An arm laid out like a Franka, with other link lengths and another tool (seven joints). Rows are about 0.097 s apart.
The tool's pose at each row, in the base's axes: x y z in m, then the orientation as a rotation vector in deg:
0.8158 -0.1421 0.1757 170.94 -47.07 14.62
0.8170 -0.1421 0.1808 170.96 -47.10 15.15
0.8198 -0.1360 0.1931 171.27 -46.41 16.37
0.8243 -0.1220 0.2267 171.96 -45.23 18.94
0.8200 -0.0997 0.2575 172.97 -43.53 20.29
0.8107 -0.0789 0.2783 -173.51 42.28 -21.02
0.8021 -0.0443 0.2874 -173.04 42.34 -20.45
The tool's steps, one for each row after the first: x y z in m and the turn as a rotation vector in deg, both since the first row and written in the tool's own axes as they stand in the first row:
0.0019 -0.0007 -0.0048 0.16 0.31 0.03
0.0032 -0.0074 -0.0170 0.62 0.99 -0.42
0.0056 -0.0220 -0.0506 1.71 2.39 -1.18
-0.0042 -0.0393 -0.0834 2.70 2.99 -2.32
-0.0191 -0.0526 -0.1069 3.53 3.24 -3.11
-0.0423 -0.0780 -0.1198 3.92 2.79 -2.96

